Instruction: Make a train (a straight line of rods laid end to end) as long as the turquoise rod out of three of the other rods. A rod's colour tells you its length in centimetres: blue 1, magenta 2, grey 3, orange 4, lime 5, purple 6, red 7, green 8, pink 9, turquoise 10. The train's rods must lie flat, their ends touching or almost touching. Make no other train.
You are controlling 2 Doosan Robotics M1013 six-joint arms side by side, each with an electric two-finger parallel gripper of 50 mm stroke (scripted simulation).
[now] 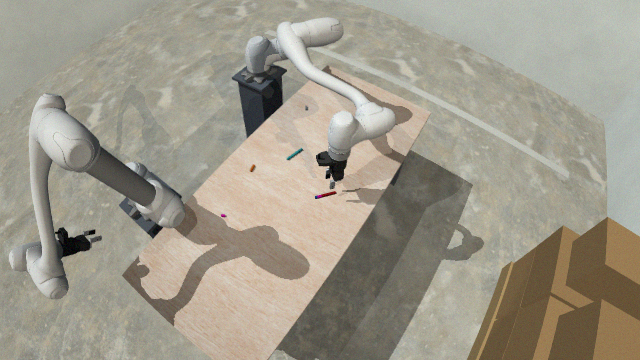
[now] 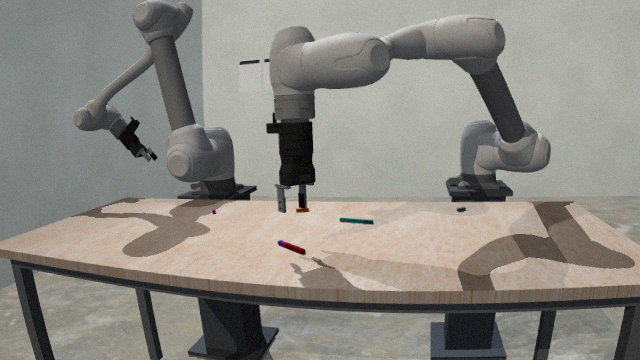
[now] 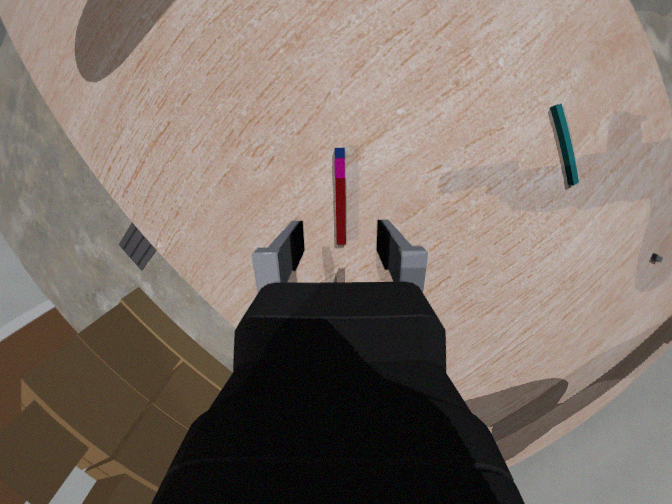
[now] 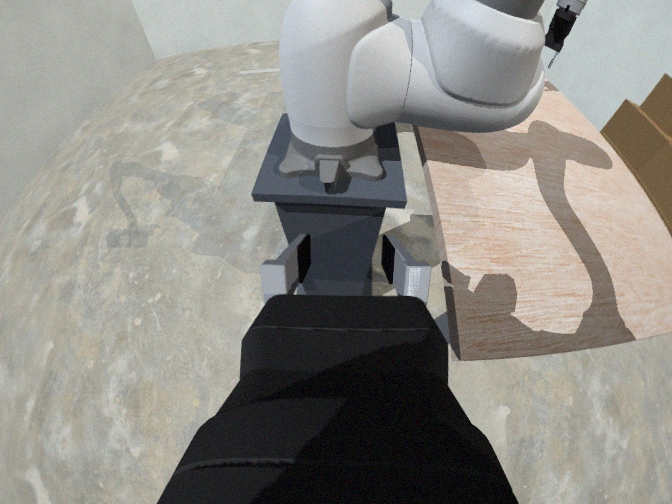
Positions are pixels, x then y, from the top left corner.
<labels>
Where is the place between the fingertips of the right gripper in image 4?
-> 346, 249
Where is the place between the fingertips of the left gripper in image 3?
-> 340, 235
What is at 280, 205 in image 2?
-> The left gripper.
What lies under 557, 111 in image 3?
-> A turquoise rod.
</labels>
